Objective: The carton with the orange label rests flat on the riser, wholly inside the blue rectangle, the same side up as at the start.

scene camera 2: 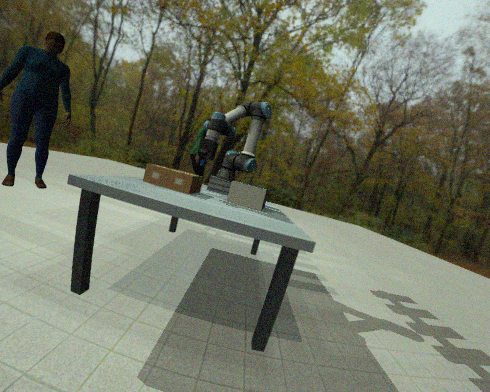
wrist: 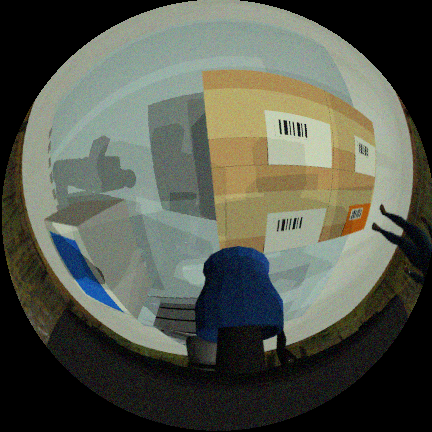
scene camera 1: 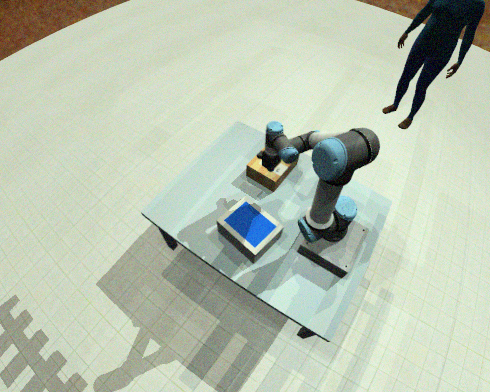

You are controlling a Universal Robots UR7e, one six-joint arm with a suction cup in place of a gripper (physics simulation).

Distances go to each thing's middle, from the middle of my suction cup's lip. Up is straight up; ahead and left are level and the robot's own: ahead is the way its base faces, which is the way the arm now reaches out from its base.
Right now my suction cup is 30 cm to the right of the grey riser with blue rectangle (scene camera 1: 250, 229), 11 cm past it and 11 cm above it.
